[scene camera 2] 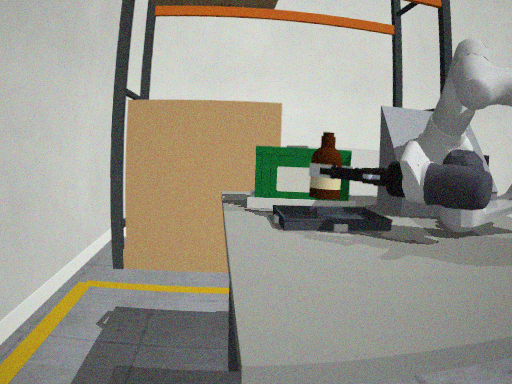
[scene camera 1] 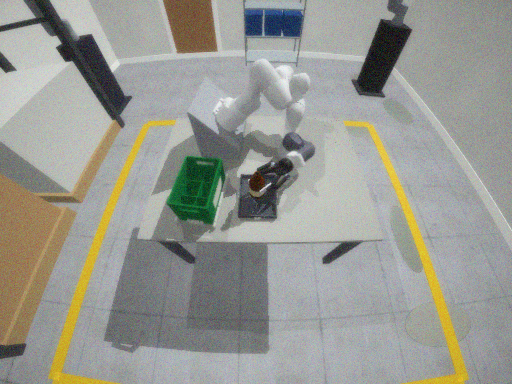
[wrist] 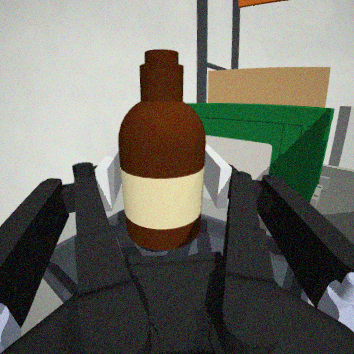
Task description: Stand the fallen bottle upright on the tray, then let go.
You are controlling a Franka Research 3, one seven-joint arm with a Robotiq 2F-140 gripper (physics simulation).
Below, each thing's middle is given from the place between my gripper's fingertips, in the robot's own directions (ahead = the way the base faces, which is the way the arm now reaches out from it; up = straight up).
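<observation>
You'd find my gripper 1 cm past the brown bottle (scene camera 2: 327, 154), 1 cm to the right of it, and 1 cm below it.
</observation>
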